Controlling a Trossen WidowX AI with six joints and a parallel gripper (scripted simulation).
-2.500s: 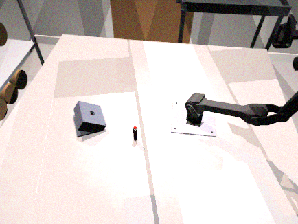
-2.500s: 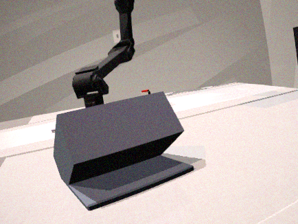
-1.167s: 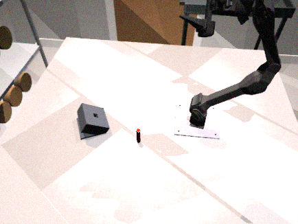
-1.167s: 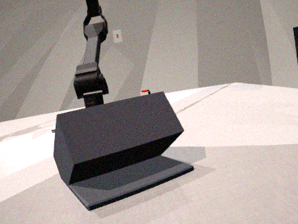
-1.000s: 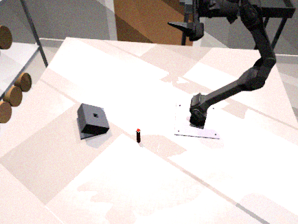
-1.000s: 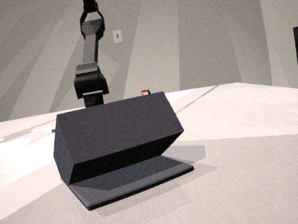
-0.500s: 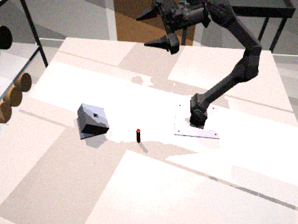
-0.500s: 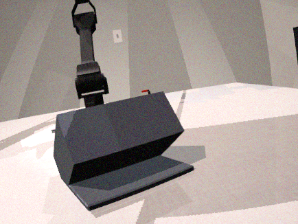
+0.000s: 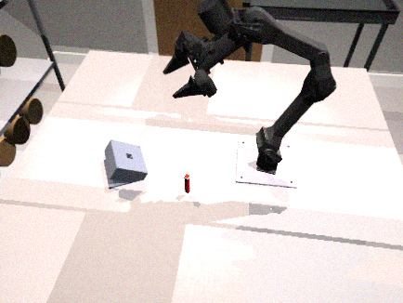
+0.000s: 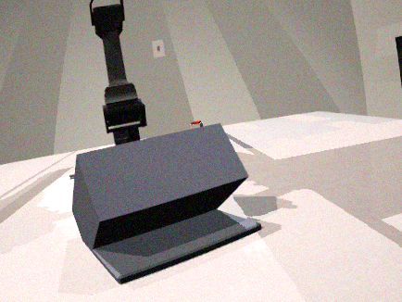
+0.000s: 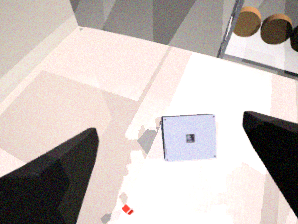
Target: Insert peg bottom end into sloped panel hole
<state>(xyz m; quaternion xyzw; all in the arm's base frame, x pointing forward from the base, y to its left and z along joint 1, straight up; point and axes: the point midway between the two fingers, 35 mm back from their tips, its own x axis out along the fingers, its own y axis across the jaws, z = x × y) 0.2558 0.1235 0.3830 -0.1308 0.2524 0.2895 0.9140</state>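
The red square peg lies 32 cm below my gripper tip, 6 cm behind it and 4 cm to the left of it. Round my gripper tip: grey sloped panel (34 cm below, 17 cm ahead, 1 cm to the left); then thin base plate (37 cm below, 18 cm ahead, 2 cm to the left).
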